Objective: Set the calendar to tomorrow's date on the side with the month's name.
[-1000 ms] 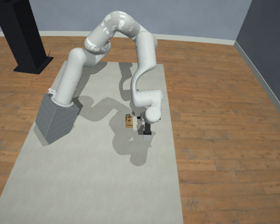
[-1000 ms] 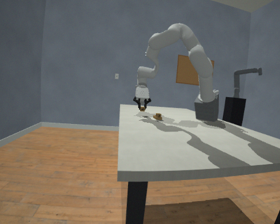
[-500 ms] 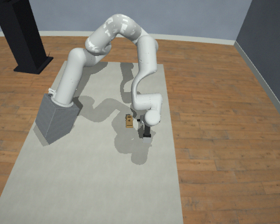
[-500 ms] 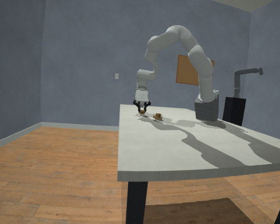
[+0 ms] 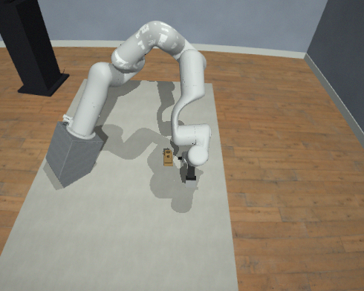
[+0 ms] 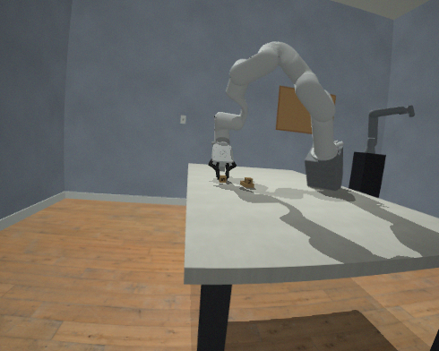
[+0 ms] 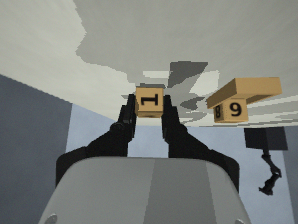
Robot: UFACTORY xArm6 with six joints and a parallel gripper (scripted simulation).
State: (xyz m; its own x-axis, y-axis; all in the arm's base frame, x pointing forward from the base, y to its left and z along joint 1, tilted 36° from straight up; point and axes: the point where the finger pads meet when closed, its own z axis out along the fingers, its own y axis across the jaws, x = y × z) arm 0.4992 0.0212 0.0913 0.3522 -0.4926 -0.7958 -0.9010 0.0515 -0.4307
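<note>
Now: hand 2 cm above the wooden digit cube and 1 cm to the right of it. Round my hand: wooden calendar tray: 11 cm behind, 3 cm below, 1 cm to the left.
</note>
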